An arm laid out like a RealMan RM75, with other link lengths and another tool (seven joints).
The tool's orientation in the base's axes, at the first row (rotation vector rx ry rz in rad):
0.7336, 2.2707, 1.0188
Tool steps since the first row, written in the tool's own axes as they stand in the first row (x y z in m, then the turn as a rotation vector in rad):
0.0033, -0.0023, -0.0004, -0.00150, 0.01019, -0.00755
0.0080, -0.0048, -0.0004, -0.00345, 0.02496, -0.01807
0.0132, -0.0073, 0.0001, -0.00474, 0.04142, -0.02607
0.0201, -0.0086, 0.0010, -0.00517, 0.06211, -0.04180
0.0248, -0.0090, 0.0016, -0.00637, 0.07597, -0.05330
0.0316, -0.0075, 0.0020, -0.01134, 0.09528, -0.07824
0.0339, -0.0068, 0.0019, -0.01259, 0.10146, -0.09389
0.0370, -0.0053, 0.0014, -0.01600, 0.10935, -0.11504
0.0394, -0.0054, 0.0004, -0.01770, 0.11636, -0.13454
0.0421, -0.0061, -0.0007, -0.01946, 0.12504, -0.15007
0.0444, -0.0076, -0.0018, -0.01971, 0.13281, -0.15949
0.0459, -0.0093, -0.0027, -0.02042, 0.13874, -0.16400
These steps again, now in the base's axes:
-0.0032, 0.0007, -0.0024, -0.00134, 0.00107, 0.01266
-0.0071, 0.0024, -0.0055, -0.00315, 0.00298, 0.03070
-0.0111, 0.0047, -0.0091, -0.00334, 0.00752, 0.04848
-0.0157, 0.0089, -0.0123, -0.00817, 0.01124, 0.07375
-0.0187, 0.0121, -0.0141, -0.01139, 0.01265, 0.09145
-0.0229, 0.0177, -0.0149, -0.01946, 0.00806, 0.12200
-0.0244, 0.0196, -0.0149, -0.02734, 0.00306, 0.13605
-0.0265, 0.0222, -0.0142, -0.03691, -0.00510, 0.15511
-0.0289, 0.0233, -0.0143, -0.04681, -0.01182, 0.17211
-0.0317, 0.0241, -0.0149, -0.05363, -0.01569, 0.18818
-0.0345, 0.0243, -0.0160, -0.05770, -0.01607, 0.19969
-0.0366, 0.0238, -0.0172, -0.05867, -0.01540, 0.20708

